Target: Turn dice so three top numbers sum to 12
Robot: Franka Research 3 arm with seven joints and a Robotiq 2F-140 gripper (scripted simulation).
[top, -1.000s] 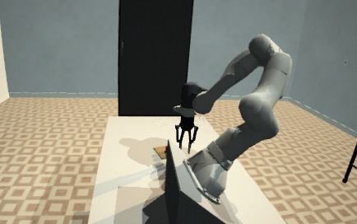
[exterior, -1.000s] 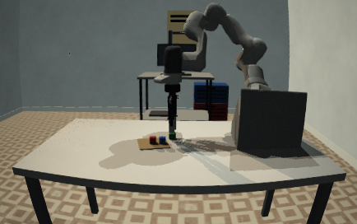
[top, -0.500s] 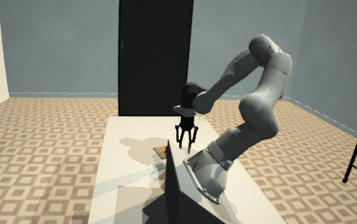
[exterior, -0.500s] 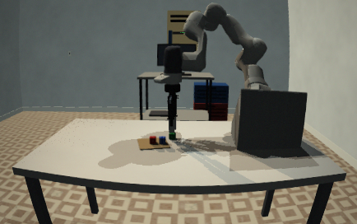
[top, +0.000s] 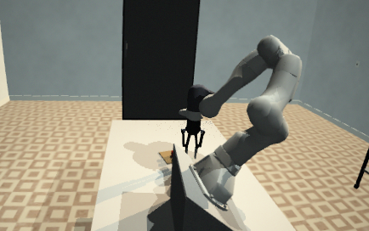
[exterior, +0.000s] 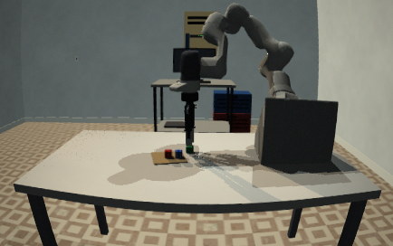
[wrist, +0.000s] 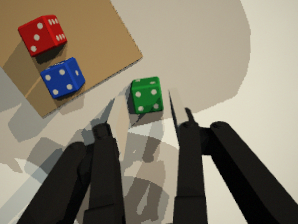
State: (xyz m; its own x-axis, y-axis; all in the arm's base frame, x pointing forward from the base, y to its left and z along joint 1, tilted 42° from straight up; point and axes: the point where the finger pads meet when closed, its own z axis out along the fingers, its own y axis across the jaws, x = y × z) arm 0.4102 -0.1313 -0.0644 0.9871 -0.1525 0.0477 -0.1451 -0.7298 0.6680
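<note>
My hand is 6 cm above the green die. Also, from my hand: blue die (8 cm to the left, 5 cm below, 5 cm ahead); red die (9 cm ahead, 8 cm to the left, 5 cm below); tan mat (9 cm ahead, 8 cm to the left, 7 cm below).
</note>
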